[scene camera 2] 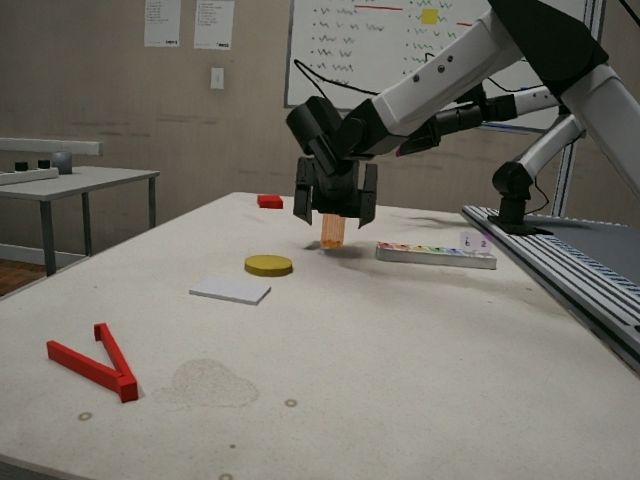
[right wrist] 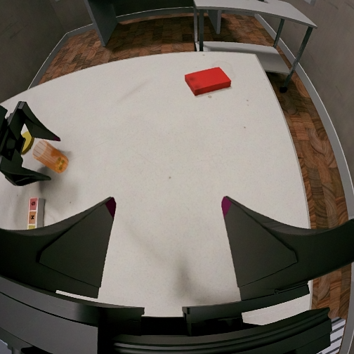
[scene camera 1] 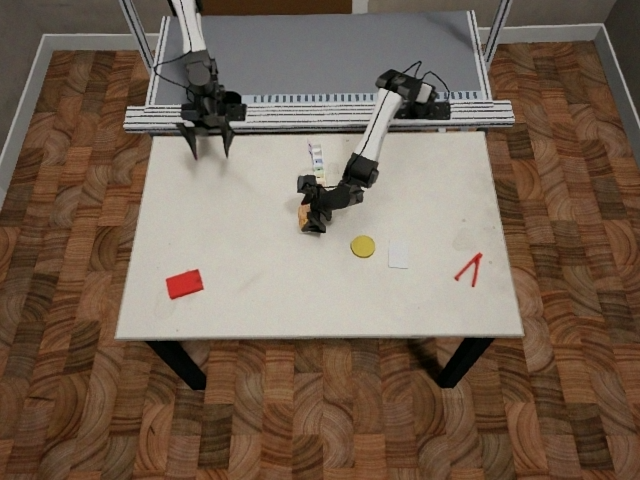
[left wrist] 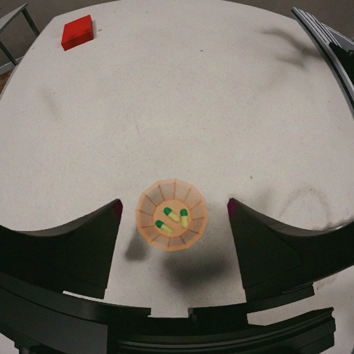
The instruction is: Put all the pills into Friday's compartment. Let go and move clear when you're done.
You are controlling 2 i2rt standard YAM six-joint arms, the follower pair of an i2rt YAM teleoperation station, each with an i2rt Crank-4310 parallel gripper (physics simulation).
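Places are measured from the left arm's base along level axes (x back, y up, z left), in millimetres.
Pixels of known places: left gripper, fingertip midpoint: (scene camera 2: 335,224) (scene camera 1: 301,217); right gripper, fingertip midpoint: (scene camera 2: 397,153) (scene camera 1: 211,159); left arm's base at its link origin: (scene camera 1: 419,112); right arm's base at its link origin: (scene camera 2: 509,226) (scene camera 1: 217,113).
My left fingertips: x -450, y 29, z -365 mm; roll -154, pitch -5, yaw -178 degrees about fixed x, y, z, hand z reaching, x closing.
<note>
For each thing: its middle in the pictures, then the offset to it from my left fingertips.
- orange see-through pill bottle at the middle of its body: (scene camera 2: 333,224) (scene camera 1: 305,217) dz +12, dx -1, dy +1 mm
- pill organizer at the middle of its body: (scene camera 2: 436,246) (scene camera 1: 317,169) dz +35, dx +186, dy -12 mm
- yellow disc at the middle of its body: (scene camera 2: 268,265) (scene camera 1: 363,246) dz +186, dx -71, dy -33 mm
- white card at the middle of its body: (scene camera 2: 231,289) (scene camera 1: 398,254) dz +290, dx -89, dy -36 mm
- red V-shaped thing at the middle of its body: (scene camera 2: 87,363) (scene camera 1: 474,271) dz +503, dx -135, dy -31 mm
- red block at the middle of its body: (scene camera 2: 269,201) (scene camera 1: 184,284) dz -315, dx -220, dy -29 mm
An orange see-through pill bottle (scene camera 1: 303,217) (scene camera 2: 332,230) (left wrist: 172,190) (right wrist: 47,155) stands upright and open on the table. Three green-and-yellow pills (left wrist: 171,215) lie on its bottom. My left gripper (scene camera 1: 310,212) (scene camera 2: 334,225) (left wrist: 174,201) (right wrist: 55,157) is open, its fingers on either side of the bottle, apart from it. The pill organizer (scene camera 1: 317,167) (scene camera 2: 434,256) (right wrist: 41,212) has coloured closed lids; at its far end clear lids (scene camera 2: 474,241) stand raised. Friday's letter cannot be read. My right gripper (scene camera 1: 210,156) (right wrist: 168,199) is open and empty near the table's back left in scene camera 1.
A yellow disc (scene camera 1: 362,246) (scene camera 2: 268,265) and a white card (scene camera 1: 398,254) (scene camera 2: 230,289) lie near the bottle. A red V-shaped thing (scene camera 1: 471,269) (scene camera 2: 93,365) lies at the right in scene camera 1. A red block (scene camera 1: 184,284) (scene camera 2: 269,201) (left wrist: 77,33) (right wrist: 208,81) lies at the front left there.
</note>
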